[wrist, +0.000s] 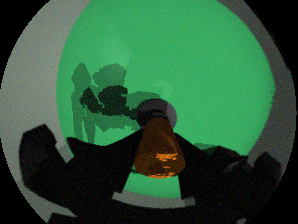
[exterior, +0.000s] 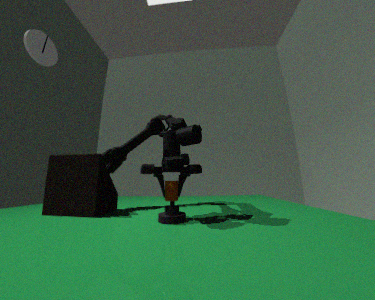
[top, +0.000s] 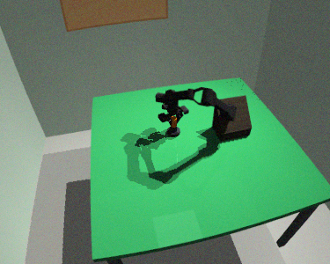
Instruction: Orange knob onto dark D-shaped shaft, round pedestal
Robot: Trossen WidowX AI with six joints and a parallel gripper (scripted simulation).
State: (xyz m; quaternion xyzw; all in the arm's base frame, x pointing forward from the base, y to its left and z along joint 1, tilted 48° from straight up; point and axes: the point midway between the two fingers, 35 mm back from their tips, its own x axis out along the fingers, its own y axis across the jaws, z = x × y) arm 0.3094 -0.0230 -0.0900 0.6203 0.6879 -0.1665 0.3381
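The orange knob lies 2 cm above my gripper tip. From my gripper tip the other things lie so: dark round pedestal (4 cm below).
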